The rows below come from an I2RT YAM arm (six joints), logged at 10 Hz.
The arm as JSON. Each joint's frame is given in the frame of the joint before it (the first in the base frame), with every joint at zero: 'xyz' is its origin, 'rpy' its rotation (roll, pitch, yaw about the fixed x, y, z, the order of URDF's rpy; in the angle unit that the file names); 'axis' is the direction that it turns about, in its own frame. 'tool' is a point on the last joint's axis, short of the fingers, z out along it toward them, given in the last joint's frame.
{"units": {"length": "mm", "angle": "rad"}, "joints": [
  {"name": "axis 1", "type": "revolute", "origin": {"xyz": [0.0, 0.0, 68.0], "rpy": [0.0, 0.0, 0.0]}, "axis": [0.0, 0.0, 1.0]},
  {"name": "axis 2", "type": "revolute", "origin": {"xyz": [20.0, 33.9, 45.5], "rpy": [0.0, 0.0, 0.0]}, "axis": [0.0, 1.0, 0.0]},
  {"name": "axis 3", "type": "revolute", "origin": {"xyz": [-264.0, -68.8, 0.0], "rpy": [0.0, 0.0, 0.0]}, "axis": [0.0, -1.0, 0.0]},
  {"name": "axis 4", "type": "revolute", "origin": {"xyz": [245.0, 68.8, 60.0], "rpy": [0.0, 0.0, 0.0]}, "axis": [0.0, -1.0, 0.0]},
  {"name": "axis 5", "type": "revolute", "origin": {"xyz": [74.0, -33.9, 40.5], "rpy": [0.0, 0.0, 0.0]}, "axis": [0.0, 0.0, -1.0]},
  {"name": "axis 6", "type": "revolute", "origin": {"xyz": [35.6, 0.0, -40.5], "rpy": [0.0, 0.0, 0.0]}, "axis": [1.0, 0.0, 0.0]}
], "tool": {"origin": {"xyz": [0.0, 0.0, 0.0], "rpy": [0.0, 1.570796, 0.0]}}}
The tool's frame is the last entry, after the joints.
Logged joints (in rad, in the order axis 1, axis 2, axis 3, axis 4, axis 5, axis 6), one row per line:
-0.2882 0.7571 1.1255 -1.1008 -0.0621 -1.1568
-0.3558 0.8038 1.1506 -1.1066 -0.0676 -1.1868
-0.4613 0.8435 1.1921 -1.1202 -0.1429 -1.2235
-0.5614 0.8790 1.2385 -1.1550 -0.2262 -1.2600
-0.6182 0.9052 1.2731 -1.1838 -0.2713 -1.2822
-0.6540 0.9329 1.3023 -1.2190 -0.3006 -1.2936
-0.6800 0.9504 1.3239 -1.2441 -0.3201 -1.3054
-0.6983 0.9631 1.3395 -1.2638 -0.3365 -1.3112
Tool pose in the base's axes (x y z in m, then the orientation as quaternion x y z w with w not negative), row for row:
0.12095 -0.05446 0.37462 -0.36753 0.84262 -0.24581 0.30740
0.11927 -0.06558 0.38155 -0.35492 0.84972 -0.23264 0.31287
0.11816 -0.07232 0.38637 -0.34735 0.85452 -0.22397 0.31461
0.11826 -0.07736 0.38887 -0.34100 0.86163 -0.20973 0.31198
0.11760 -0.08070 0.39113 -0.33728 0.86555 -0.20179 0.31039
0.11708 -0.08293 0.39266 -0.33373 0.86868 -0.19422 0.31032
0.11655 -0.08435 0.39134 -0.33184 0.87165 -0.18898 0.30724
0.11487 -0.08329 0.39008 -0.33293 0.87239 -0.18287 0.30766
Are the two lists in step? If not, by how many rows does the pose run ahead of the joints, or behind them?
The pose runs 2 rows ahead of the joints: the pose in row i belongs to the joints in row i + 2.
